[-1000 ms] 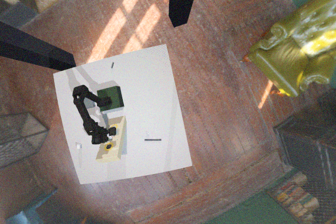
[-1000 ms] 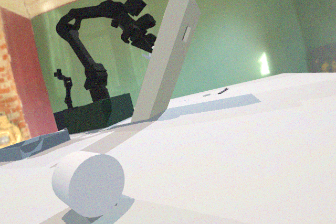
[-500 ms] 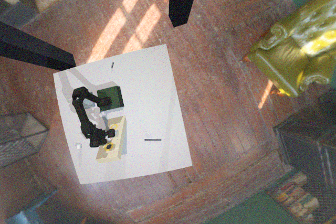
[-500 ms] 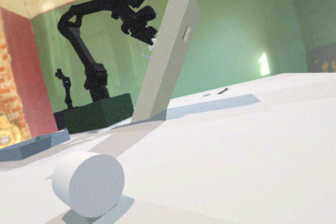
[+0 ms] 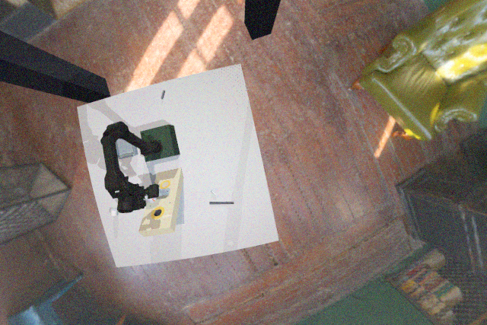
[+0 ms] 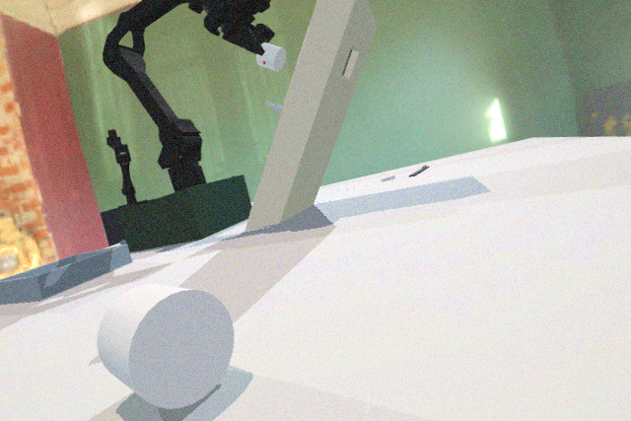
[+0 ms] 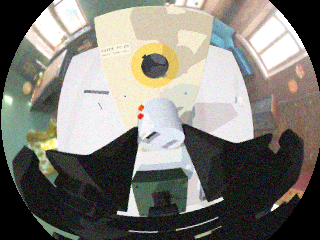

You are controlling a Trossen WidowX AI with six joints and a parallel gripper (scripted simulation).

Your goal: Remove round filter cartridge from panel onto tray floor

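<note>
My gripper tip is 37 cm past the grey-blue tray, 22 cm to the left of it and 30 cm above it. From my gripper tip the other things lie so: round cartridge: right at my gripper tip.
</note>
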